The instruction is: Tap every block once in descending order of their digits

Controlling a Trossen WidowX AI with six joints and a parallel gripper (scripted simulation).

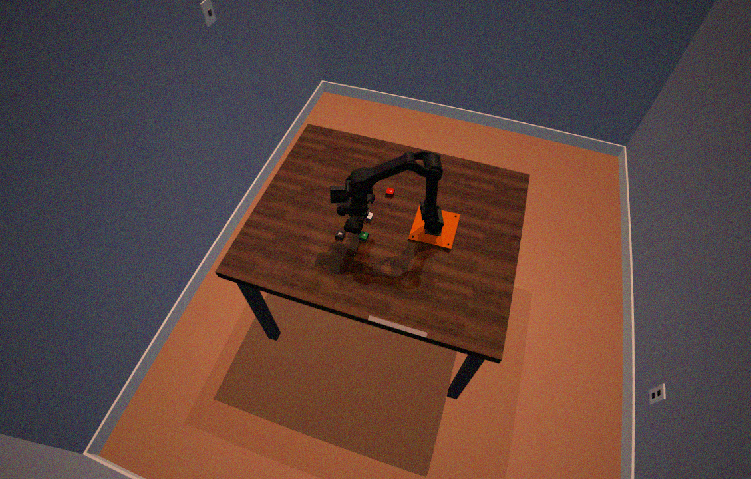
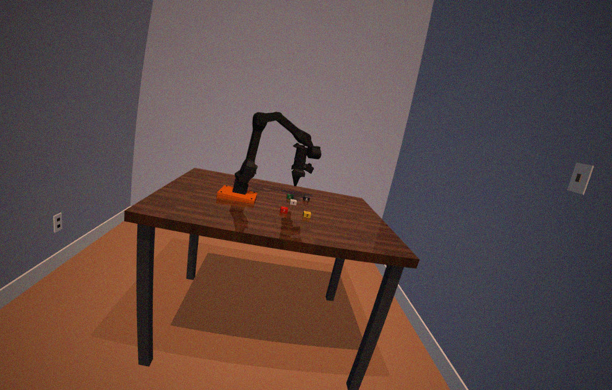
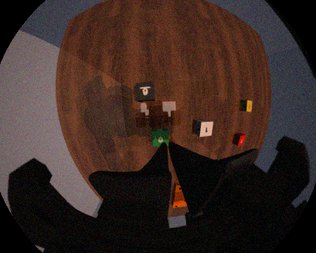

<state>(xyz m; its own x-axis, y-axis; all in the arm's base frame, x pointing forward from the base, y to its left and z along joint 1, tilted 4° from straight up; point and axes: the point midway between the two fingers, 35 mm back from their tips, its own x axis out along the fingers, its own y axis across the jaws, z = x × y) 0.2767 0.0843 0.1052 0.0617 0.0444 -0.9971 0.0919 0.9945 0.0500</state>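
The green block is 10 mm behind my gripper tip, 10 mm to the left of it and 60 mm below it. Round my gripper tip: white block (10 mm behind, 90 mm to the right, 60 mm below); then black block (80 mm ahead, 20 mm to the left, 60 mm below); then red block (70 mm behind, 240 mm to the right, 60 mm below).
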